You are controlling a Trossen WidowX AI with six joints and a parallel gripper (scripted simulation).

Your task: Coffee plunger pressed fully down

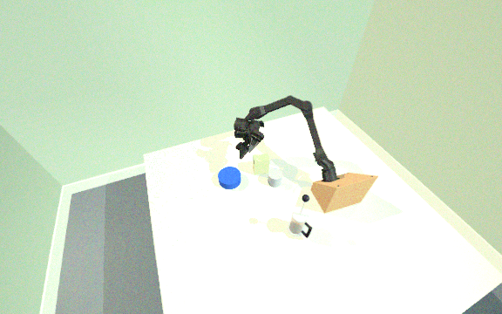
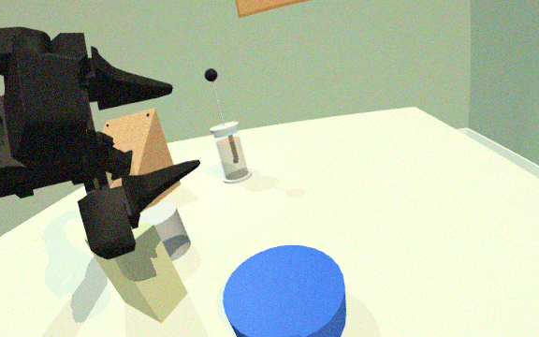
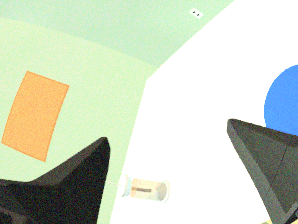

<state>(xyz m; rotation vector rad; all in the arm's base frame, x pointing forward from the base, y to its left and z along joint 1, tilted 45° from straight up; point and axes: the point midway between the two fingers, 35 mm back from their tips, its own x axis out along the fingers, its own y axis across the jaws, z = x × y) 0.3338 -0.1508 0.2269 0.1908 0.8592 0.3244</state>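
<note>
The coffee press is 100 mm behind my gripper tip, 350 mm to the left of it and 80 mm below it. From my gripper tip the other things lie so: pale yellow block 110 mm behind, 30 mm to the right, 150 mm below; blue disc 70 mm ahead, 50 mm to the right, 180 mm below.
</note>
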